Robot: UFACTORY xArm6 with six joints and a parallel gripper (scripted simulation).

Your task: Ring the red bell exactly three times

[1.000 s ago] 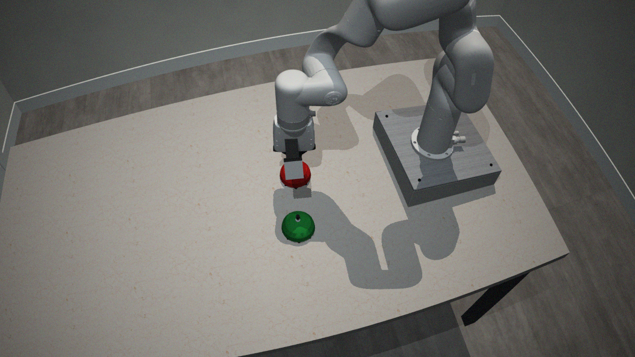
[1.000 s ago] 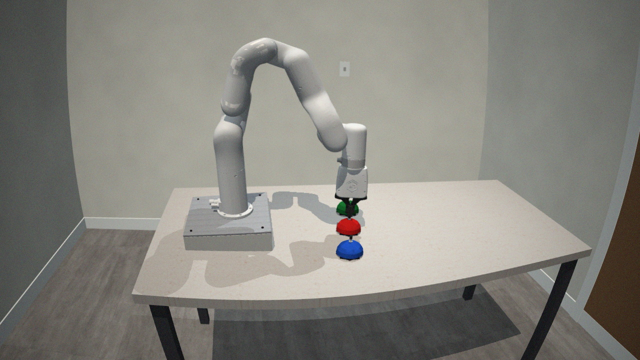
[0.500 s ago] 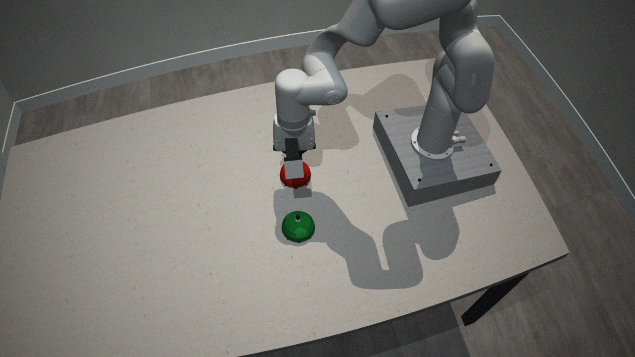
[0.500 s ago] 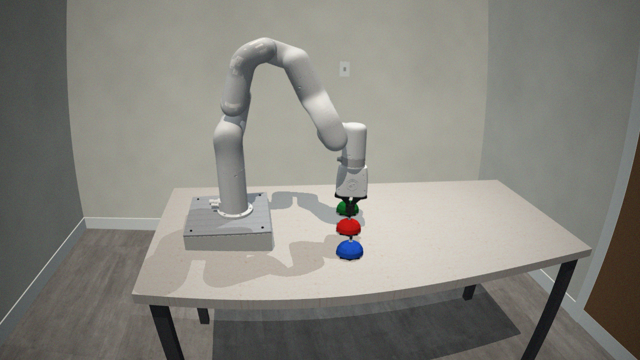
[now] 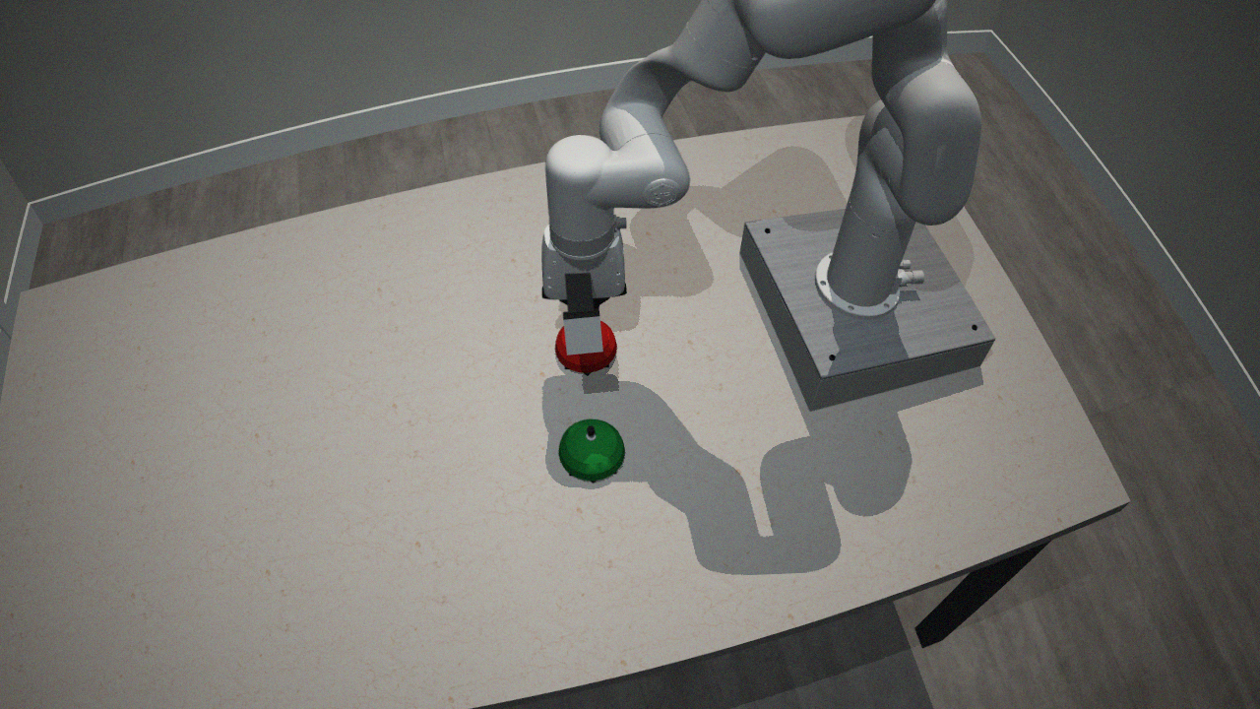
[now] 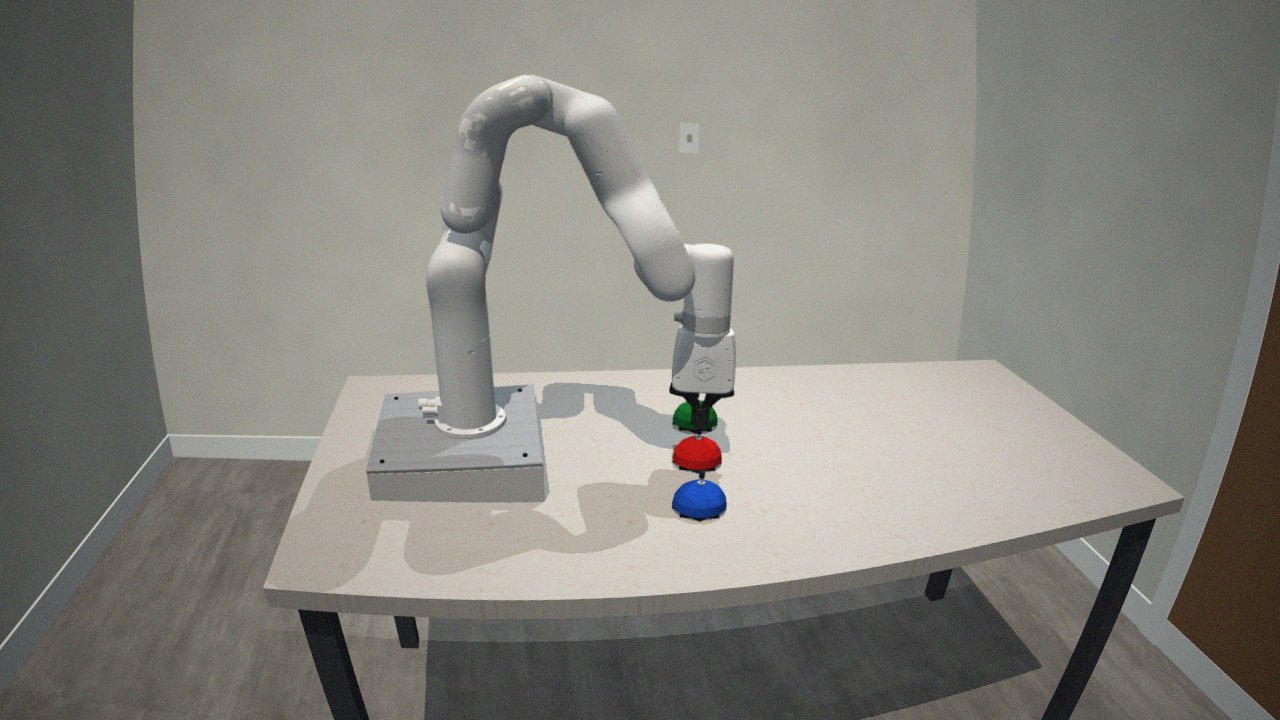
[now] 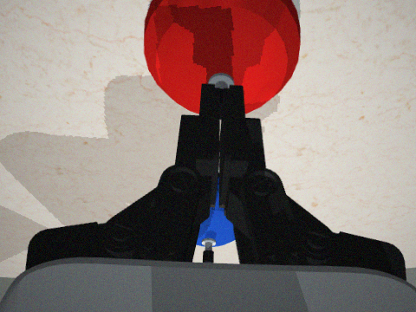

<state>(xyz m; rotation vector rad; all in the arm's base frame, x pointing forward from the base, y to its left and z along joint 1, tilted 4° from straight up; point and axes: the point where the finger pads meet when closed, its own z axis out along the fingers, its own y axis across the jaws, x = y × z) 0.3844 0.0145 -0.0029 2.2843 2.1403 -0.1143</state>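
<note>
Right now my hand is 50 mm above the red bell. The rest, counted from my hand: blue bell: 160 mm to the right, 50 mm below, 10 mm behind; then green bell: 160 mm to the left, 50 mm below, 10 mm ahead.
</note>
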